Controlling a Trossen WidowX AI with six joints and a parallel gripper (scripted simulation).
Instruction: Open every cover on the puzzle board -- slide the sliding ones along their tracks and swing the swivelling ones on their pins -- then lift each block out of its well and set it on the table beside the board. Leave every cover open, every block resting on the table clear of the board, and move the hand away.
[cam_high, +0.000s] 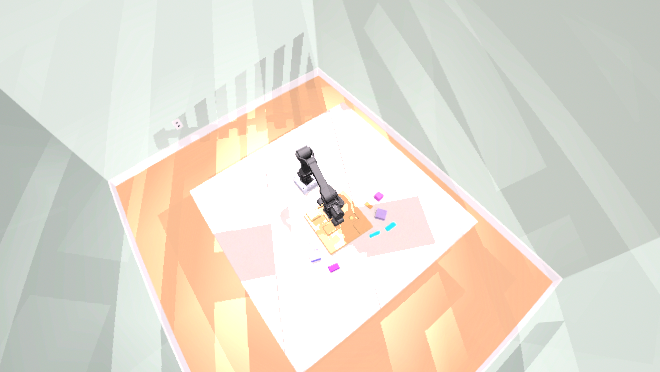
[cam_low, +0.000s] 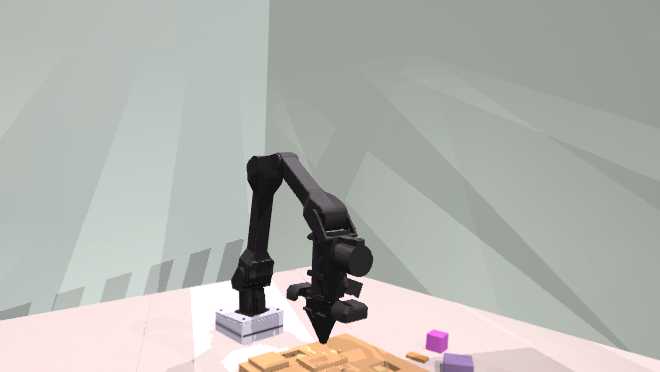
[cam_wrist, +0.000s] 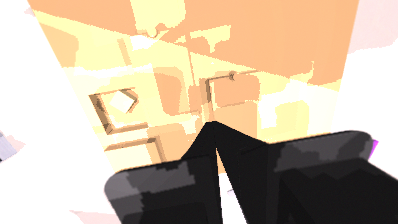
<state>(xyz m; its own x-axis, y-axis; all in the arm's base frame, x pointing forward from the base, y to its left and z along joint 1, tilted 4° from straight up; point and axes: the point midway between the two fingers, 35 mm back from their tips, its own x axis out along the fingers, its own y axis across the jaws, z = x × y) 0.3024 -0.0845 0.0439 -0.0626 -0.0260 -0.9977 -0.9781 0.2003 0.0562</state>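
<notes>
Right now my gripper tip is 6 cm above the puzzle board, 2 cm to the right of it and 2 cm short of it. Also, from my gripper tip: blue-violet block 21 cm to the right, 8 cm ahead, 7 cm below; magenta block 20 cm ahead, 18 cm to the right, 8 cm below; small orange piece 24 cm to the left, 8 cm below, 8 cm ahead.
</notes>
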